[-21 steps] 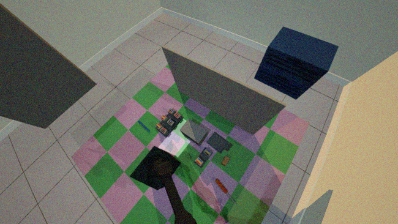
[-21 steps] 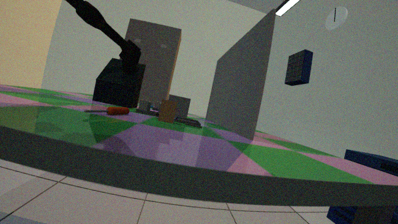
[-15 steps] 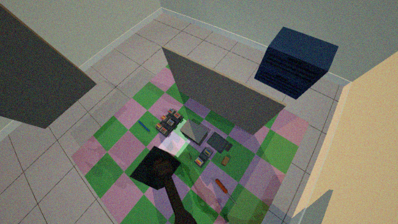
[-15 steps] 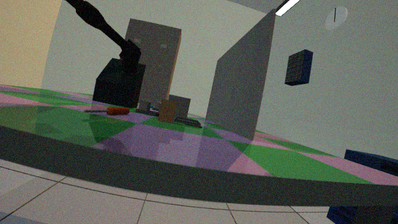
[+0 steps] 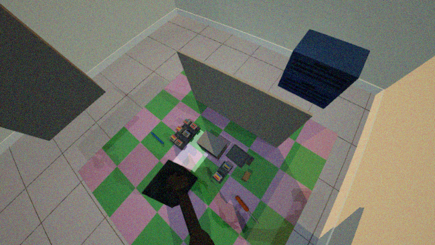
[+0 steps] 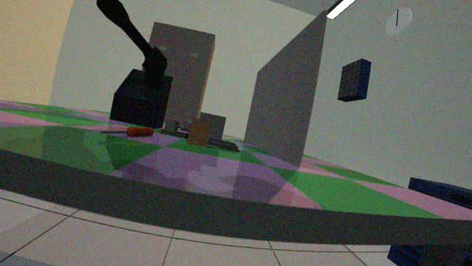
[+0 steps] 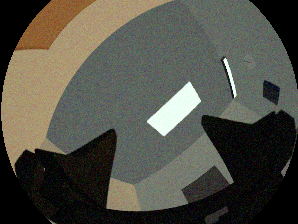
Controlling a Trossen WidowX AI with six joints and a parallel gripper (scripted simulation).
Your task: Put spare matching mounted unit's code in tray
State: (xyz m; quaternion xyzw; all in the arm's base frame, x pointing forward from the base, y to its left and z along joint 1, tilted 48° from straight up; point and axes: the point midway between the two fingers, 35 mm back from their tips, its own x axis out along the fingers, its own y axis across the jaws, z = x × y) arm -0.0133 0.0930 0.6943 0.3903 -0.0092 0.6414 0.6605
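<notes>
Right now my gripper tip is 30 cm short of the spare block, 59 cm to the right of it and 71 cm above it. Also, from my gripper tip: tall grey panel 56 cm ahead, 37 cm to the left, 53 cm below; then brown block 27 cm ahead, 12 cm to the left, 72 cm below; then flat dark tray 36 cm ahead, 22 cm to the left, 75 cm below.
</notes>
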